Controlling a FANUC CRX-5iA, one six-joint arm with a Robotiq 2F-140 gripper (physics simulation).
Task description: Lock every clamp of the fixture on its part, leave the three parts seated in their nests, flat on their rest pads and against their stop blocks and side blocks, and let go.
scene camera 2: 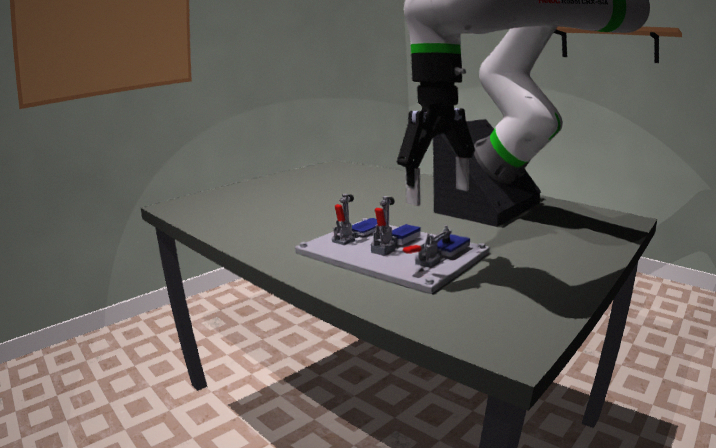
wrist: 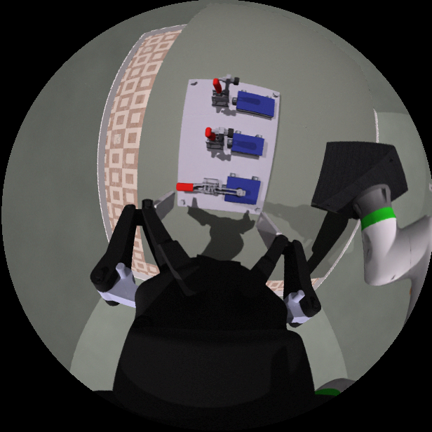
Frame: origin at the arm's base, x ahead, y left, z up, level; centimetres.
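Seen in the pictures: gripper, fingertip midpoint: (scene camera 2: pixel 439 196); arm's base, origin of the base link: (scene camera 2: pixel 493 162).
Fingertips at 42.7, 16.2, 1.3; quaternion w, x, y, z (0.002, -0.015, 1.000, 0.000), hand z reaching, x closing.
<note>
Offsets run from my fingertips to a thing's top centre, as dx, dy, dz. "spot": to the spot under its first point. Level surfaces: height alone.
The fixture plate {spot: +12.5, -16.0, -13.0} (scene camera 2: pixel 337 257) (wrist: pixel 192 120) carries three clamps and three blue-topped parts. The left clamp {spot: +6.4, -21.5, -10.5} (scene camera 2: pixel 343 232) (wrist: pixel 220 97) and the middle clamp {spot: +5.2, -10.5, -10.5} (scene camera 2: pixel 382 243) (wrist: pixel 215 142) have red handles standing up and arms raised off their parts. The right clamp {+1.8, -1.0, -7.2} (scene camera 2: pixel 430 254) (wrist: pixel 211 187), lowest in the wrist view, has its handle lying flat and its arm down over its part. The left part {-2.6, -24.0, -11.4} (scene camera 2: pixel 364 227) (wrist: pixel 256 103), middle part {-3.3, -13.0, -10.4} (scene camera 2: pixel 406 232) (wrist: pixel 247 144) and right part {-5.6, -2.2, -10.9} (scene camera 2: pixel 456 243) (wrist: pixel 249 182) look flat in their nests; contact with the blocks is too small to tell. My gripper (scene camera 2: pixel 438 191) (wrist: pixel 216 209) is open and empty, above and apart from the fixture.
The plate lies on the grey-green table {dz -14.5} (scene camera 2: pixel 496 327) (wrist: pixel 320 75). The dark robot base (scene camera 2: pixel 464 203) (wrist: pixel 352 175) stands behind and to the right of it. Screw heads stand at the plate's corners. A brown board (scene camera 2: pixel 100 47) hangs on the wall.
</note>
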